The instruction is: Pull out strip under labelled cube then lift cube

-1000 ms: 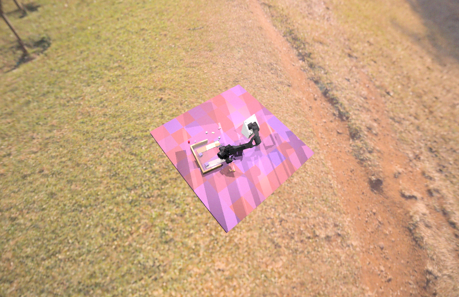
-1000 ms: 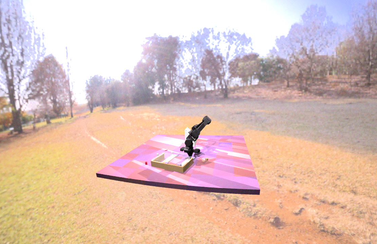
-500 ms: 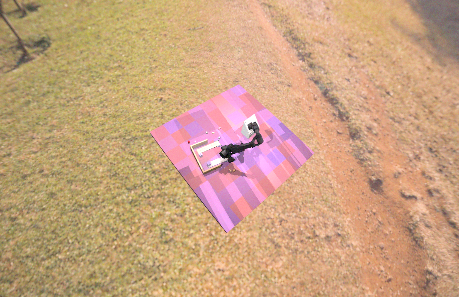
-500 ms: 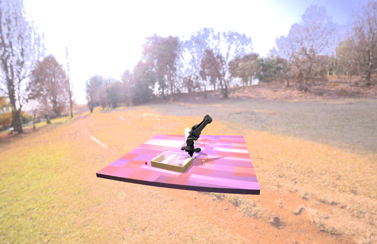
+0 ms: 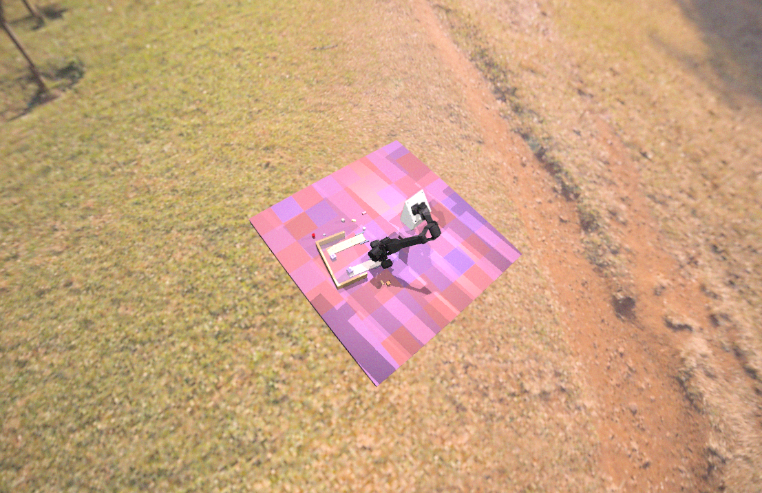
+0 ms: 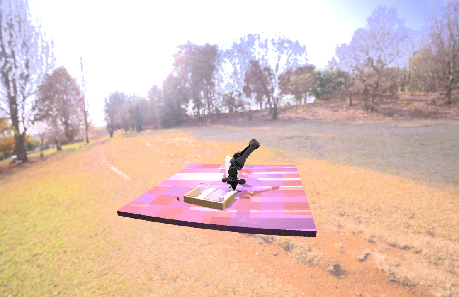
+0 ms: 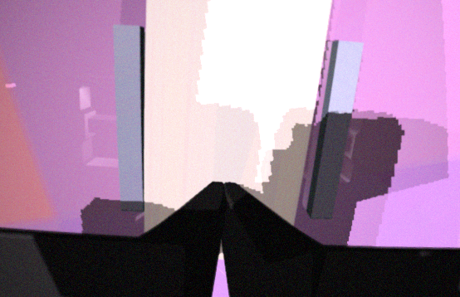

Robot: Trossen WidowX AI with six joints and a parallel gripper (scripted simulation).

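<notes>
My gripper tip is 90 mm short of the pale strip and 20 mm to the left of it.
</notes>
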